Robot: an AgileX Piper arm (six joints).
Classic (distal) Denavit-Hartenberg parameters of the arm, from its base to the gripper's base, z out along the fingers. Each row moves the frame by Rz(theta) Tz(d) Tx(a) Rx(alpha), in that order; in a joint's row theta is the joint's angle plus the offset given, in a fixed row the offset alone. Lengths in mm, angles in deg.
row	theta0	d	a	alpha
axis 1	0	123	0	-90
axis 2	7.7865	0	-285	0
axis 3	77.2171	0	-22	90
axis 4	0	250.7	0	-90
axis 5	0	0	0	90
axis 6	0	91	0	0
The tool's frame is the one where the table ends.
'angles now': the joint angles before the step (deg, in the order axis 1, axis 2, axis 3, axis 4, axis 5, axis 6). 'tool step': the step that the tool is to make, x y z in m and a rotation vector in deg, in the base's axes. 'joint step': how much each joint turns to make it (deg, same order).
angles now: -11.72 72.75 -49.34 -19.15 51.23 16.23
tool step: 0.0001 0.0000 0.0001 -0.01 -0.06 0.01
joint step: 0.00 0.00 -0.01 -0.01 -0.04 0.01
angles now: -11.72 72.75 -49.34 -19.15 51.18 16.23
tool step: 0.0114 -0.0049 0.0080 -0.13 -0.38 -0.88
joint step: -0.52 2.15 -3.59 0.07 1.11 -0.01
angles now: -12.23 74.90 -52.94 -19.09 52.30 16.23
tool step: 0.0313 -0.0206 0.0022 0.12 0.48 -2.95
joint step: -2.75 7.49 -7.53 0.06 0.57 0.01
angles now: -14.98 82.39 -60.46 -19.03 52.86 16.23
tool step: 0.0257 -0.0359 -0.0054 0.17 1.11 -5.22
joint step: -5.02 7.97 -7.51 -0.12 0.69 0.02
